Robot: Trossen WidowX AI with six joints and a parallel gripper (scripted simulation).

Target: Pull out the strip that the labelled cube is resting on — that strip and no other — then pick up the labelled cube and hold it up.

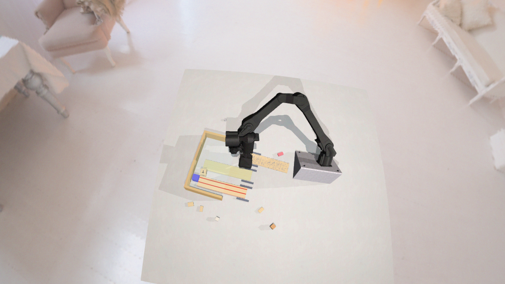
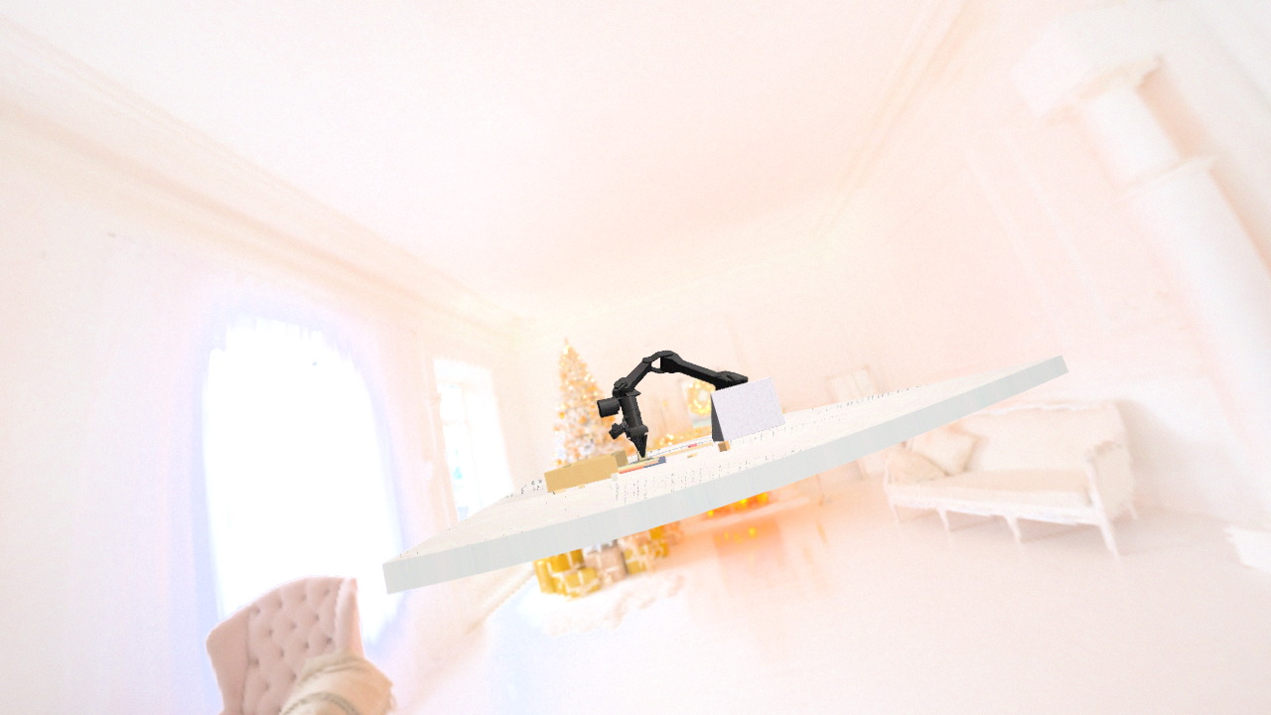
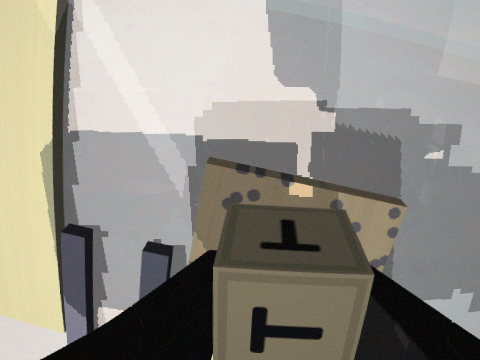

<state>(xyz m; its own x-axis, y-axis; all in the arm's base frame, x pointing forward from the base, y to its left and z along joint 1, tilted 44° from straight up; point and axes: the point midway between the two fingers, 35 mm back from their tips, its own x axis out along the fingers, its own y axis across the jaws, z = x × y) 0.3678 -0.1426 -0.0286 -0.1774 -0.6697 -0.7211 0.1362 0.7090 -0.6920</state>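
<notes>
The speckled strip is 10 cm behind my gripper tip, 3 cm to the left of it and 1 cm below it. The rest, counted from my gripper tip: pink cube 18 cm behind, 2 cm to the right, 1 cm below.
</notes>
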